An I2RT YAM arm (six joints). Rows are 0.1 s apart.
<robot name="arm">
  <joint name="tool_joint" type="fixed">
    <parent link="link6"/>
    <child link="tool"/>
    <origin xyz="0 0 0" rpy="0 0 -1.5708"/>
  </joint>
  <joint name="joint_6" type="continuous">
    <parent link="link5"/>
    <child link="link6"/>
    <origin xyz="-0.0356 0 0.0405" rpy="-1.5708 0 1.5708"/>
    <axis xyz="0 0 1"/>
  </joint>
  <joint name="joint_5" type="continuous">
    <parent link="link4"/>
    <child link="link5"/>
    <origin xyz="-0.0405 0.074 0.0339" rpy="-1.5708 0 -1.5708"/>
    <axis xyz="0 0 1"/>
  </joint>
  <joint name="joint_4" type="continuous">
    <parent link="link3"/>
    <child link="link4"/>
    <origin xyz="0.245 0.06 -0.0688" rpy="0 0 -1.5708"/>
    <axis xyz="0 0 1"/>
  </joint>
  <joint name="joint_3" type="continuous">
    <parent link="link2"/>
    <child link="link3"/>
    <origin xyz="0 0.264 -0.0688" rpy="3.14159 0 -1.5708"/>
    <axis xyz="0 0 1"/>
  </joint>
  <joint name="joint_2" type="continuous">
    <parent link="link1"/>
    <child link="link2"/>
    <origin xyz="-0.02 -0.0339 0.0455" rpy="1.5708 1.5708 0"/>
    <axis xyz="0 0 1"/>
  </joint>
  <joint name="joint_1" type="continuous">
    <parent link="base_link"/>
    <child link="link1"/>
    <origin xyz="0 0 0.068" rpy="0 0 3.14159"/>
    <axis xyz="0 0 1"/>
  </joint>
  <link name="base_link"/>
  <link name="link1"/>
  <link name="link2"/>
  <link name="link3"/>
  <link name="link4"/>
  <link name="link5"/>
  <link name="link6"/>
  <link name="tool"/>
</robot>
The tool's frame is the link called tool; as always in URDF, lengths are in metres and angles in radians. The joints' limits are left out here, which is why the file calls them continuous.
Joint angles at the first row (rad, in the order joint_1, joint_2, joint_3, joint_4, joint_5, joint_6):
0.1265 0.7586 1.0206 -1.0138 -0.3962 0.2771
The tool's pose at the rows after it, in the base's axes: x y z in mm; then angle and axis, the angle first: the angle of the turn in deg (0 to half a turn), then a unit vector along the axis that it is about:
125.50 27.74 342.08 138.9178 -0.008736 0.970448 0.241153
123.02 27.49 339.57 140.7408 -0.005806 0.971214 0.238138
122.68 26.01 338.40 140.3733 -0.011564 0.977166 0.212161
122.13 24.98 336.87 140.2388 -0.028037 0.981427 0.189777
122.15 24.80 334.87 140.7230 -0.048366 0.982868 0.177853
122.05 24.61 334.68 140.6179 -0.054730 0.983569 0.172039
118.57 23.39 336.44 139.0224 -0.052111 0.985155 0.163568
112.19 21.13 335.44 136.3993 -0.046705 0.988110 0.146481
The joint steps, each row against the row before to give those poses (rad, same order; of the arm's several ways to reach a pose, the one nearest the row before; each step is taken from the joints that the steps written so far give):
-0.0016 0.0026 0.0001 -0.0091 0.0557 -0.0236
0.0004 0.0000 -0.0001 -0.0328 -0.0004 0.0000
0.0000 0.0000 0.0000 -0.0111 0.0424 -0.0313
0.0000 0.0000 -0.0015 -0.0118 0.0279 -0.0469
0.0000 0.0039 -0.0023 -0.0122 0.0053 -0.0461
0.0004 -0.0001 0.0000 -0.0019 0.0065 -0.0153
-0.0004 -0.0198 -0.0023 0.0072 0.0209 0.0003
-0.0003 -0.0420 -0.0214 0.0191 0.0405 -0.0007

